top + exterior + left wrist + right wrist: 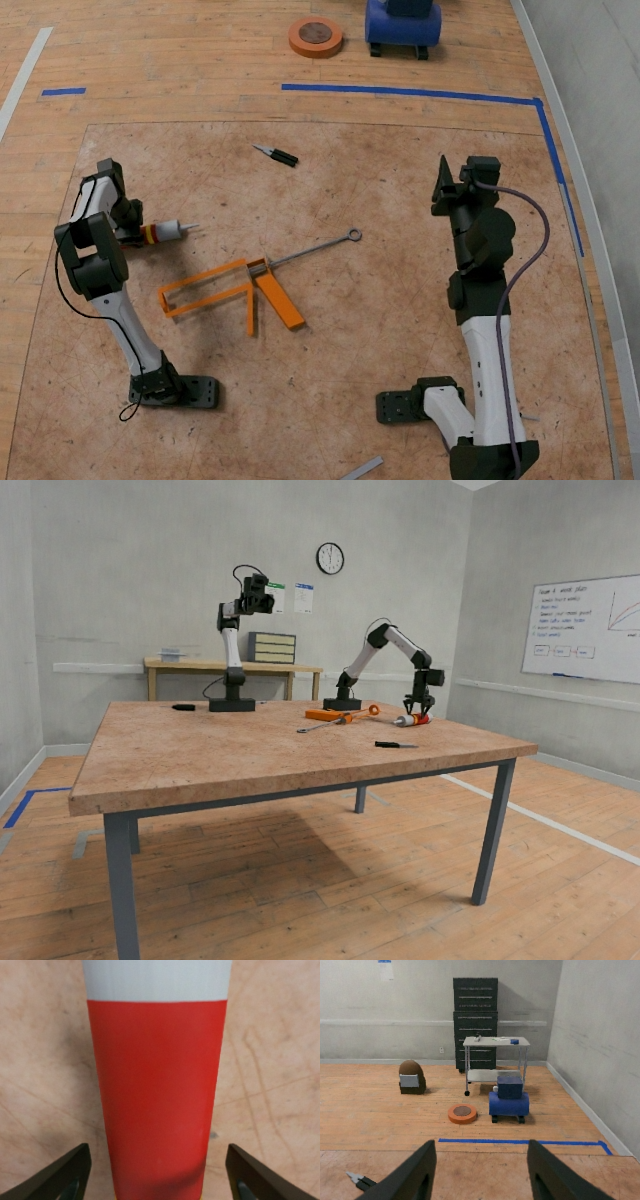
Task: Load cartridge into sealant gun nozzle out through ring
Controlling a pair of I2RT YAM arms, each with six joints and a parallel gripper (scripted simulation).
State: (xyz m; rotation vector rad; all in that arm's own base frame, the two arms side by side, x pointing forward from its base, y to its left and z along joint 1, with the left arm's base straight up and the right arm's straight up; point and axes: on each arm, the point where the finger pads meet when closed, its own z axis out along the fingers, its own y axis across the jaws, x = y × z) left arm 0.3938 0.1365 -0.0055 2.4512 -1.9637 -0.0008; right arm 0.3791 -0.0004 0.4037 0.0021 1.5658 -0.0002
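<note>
Now: the cartridge 10 mm ahead of my left hand, 20 mm to the right of it and 10 mm below it. Round my left hand: plunger rod: 10 mm behind, 440 mm to the right, 30 mm below; then orange sealant gun: 90 mm behind, 350 mm to the right, 20 mm below; then thumb plate: 50 mm behind, 350 mm to the right, 20 mm below.
</note>
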